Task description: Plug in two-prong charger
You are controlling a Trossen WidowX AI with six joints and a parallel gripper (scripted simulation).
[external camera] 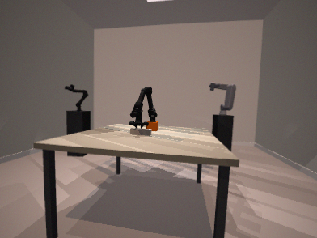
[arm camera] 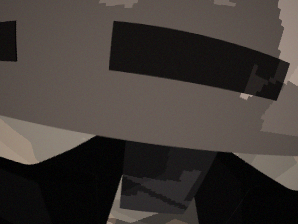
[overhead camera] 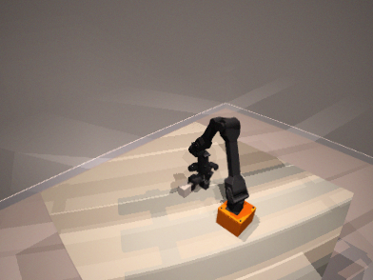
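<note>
Now: gripper tip 20 mm short of the black two-prong charger and 10 mm below it.
</note>
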